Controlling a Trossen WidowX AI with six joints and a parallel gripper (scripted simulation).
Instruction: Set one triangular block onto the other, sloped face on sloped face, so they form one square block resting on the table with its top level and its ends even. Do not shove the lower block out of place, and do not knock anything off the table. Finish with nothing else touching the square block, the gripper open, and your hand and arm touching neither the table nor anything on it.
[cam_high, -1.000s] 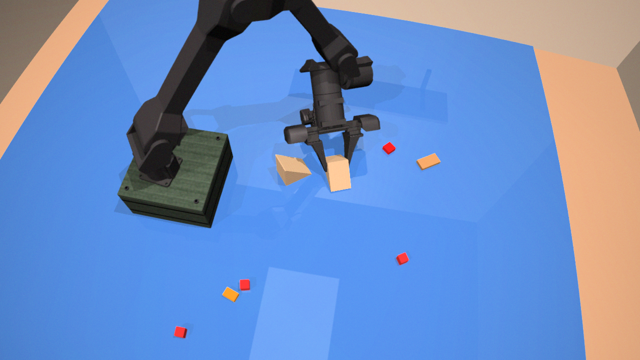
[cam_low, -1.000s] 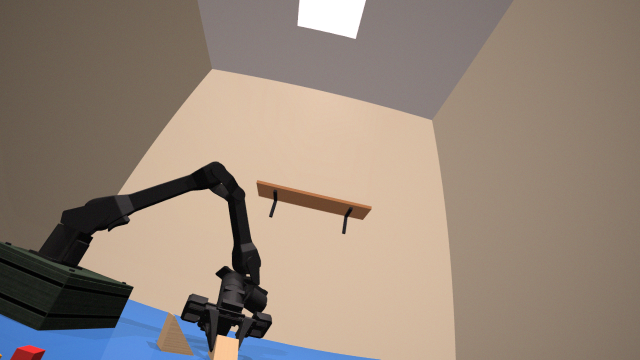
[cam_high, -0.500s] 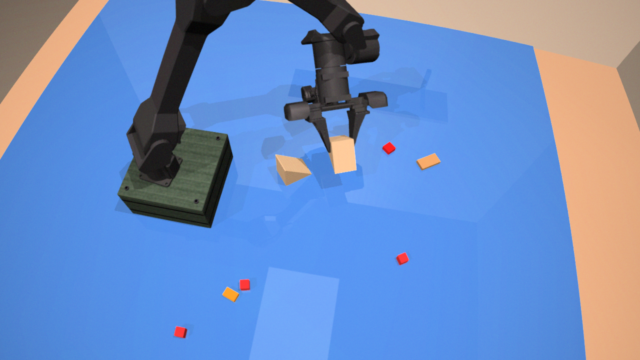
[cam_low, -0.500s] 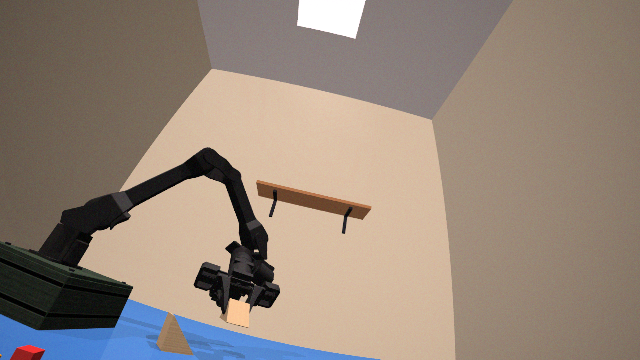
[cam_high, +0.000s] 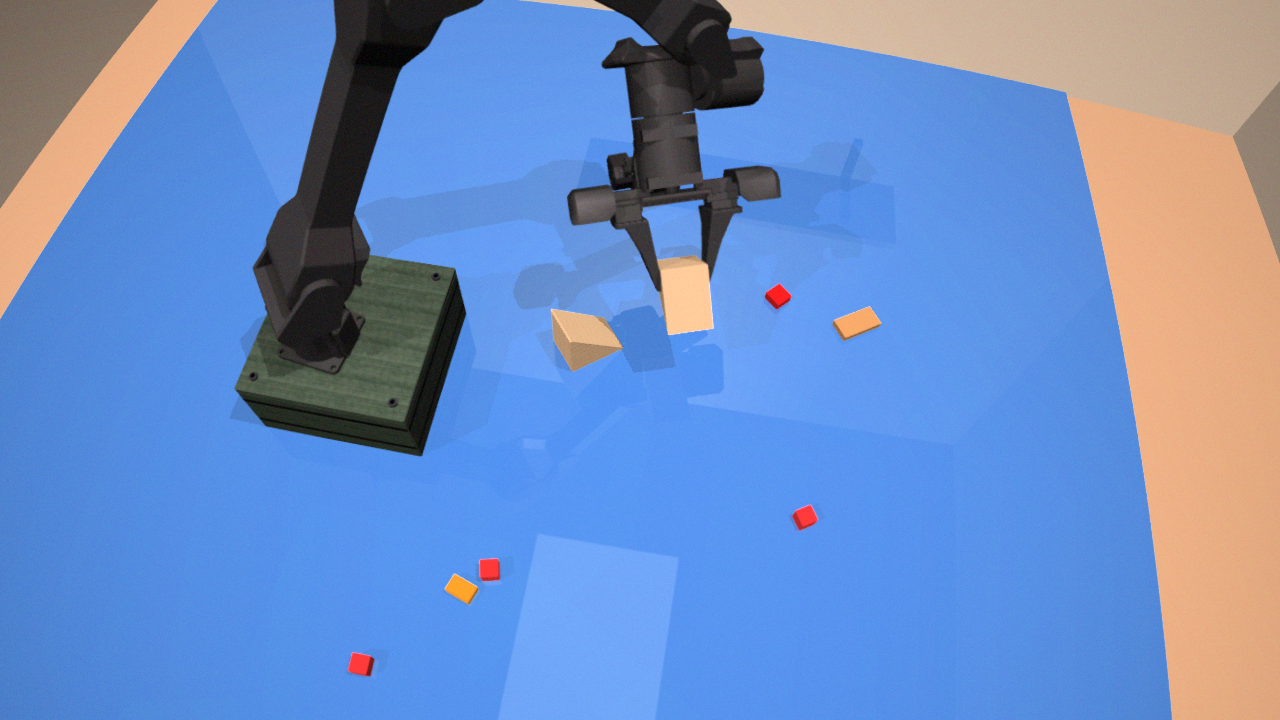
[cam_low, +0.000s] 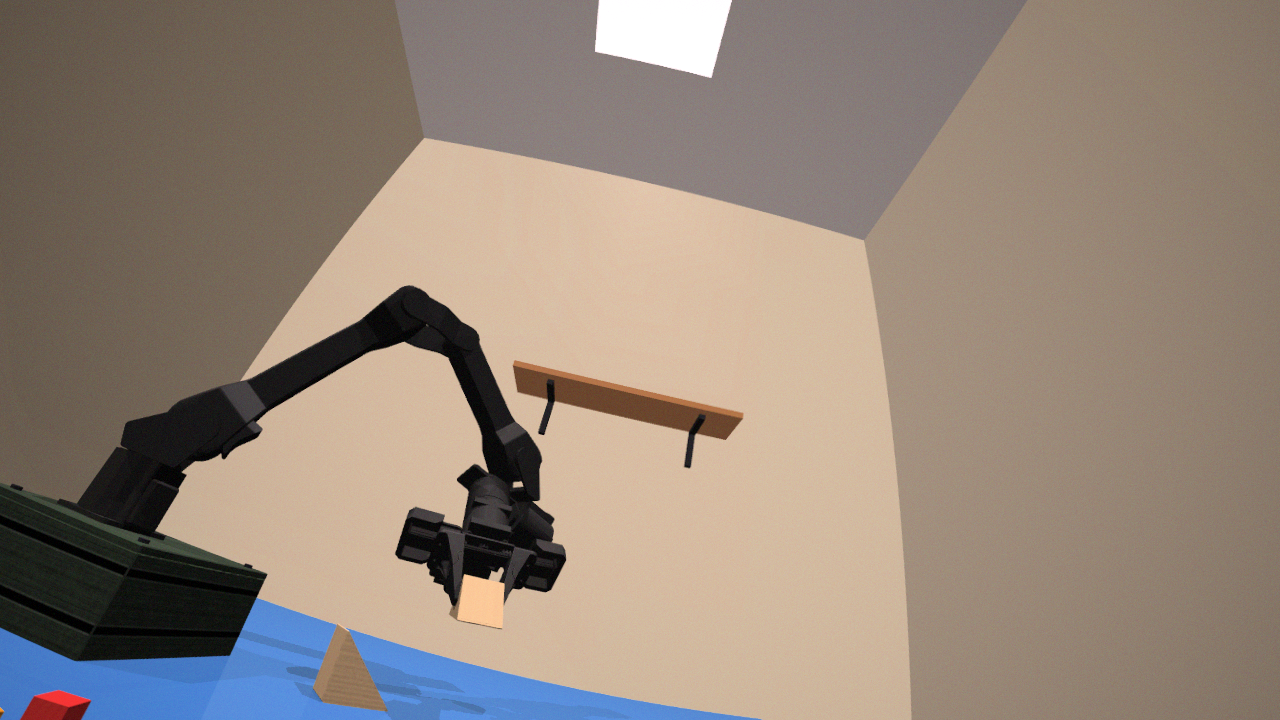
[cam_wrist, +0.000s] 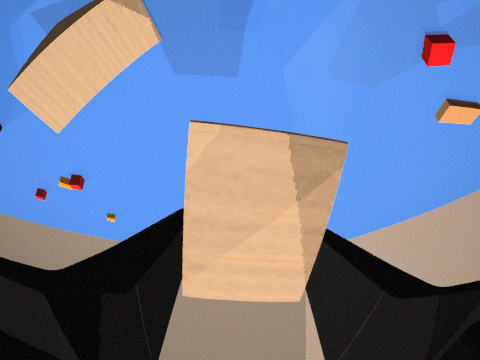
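My gripper tip is now 9 cm past the tan triangular block, 9 cm above it and 3 cm to the left of it.
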